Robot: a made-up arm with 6 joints.
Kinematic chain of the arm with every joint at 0, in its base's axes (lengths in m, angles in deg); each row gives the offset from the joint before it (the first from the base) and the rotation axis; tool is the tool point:
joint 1: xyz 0 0 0.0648 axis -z
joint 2: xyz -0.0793 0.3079 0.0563 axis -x
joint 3: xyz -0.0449 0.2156 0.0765 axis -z
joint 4: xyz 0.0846 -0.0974 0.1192 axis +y
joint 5: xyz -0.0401 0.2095 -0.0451 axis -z
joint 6: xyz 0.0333 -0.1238 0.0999 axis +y
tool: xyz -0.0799 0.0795 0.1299
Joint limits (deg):
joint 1: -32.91..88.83
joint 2: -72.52..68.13
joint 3: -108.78..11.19
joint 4: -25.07..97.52
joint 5: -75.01..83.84
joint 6: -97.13..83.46
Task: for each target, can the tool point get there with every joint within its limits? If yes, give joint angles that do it. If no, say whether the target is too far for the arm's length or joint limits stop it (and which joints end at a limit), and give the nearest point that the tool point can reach.
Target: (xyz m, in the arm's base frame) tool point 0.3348 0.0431 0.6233
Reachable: yes | joints 73.10 -40.95 -14.35 33.26 -19.97 33.49
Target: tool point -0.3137 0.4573 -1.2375
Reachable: no: too far | nearest point -0.3678 0.5362 -0.3419 | short by 0.901 m
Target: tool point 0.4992 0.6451 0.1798
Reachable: yes | joints 38.64 45.28 -10.04 33.98 18.95 8.25
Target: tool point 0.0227 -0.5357 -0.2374
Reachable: no: joint limits stop it (at a limit: joint 1, joint 2, joint 3, joint 4) | nearest point 0.4853 -0.1243 -0.1153 | short by 0.631 m
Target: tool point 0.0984 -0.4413 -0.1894
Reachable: no: joint limits stop it (at a limit: joint 1, joint 2, joint 3, joint 4) | nearest point 0.4809 -0.1210 -0.1082 | short by 0.505 m
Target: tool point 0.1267 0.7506 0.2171
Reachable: yes | joints 32.85 33.06 -67.21 38.73 58.39 -73.32
